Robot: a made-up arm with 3 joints.
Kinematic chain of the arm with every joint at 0, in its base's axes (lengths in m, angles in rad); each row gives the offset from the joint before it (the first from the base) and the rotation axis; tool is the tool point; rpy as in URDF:
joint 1: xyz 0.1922 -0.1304 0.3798 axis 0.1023 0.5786 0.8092
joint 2: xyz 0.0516 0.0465 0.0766 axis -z
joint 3: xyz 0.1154 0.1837 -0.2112 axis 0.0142 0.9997 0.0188
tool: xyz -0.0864 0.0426 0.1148 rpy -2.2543 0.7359 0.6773
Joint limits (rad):
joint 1: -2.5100..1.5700
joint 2: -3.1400..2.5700
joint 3: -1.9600..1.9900
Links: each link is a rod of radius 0.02 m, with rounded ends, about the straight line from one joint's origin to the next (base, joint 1, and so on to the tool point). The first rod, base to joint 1, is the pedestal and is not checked.
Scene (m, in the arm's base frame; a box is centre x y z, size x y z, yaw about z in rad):
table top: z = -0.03
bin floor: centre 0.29 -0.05 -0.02 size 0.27 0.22 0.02 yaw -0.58
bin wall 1: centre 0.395 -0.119 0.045 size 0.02 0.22 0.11 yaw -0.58
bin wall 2: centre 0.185 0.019 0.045 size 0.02 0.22 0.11 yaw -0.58
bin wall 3: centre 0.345 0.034 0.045 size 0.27 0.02 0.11 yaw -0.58
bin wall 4: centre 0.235 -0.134 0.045 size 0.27 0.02 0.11 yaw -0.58
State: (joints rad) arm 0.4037 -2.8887 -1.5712
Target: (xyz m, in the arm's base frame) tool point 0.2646 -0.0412 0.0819
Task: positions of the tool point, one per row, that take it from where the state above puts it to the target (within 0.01 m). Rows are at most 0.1 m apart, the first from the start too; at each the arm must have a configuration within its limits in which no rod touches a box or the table.
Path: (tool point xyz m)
1: 0.1499 -0.2955 0.1723
2: 0.1137 -0.2690 0.1803
3: 0.0920 -0.2229 0.1782
4: 0.0950 -0.1653 0.1703
5: 0.1275 -0.1078 0.1640
6: 0.1874 -0.0628 0.1680
7: 0.2646 -0.0412 0.1901
8: 0.2592 -0.0540 0.1579
9: 0.2598 -0.0598 0.1289
10: 0.2629 -0.0558 0.1033
11: 0.2646 -0.0412 0.0819

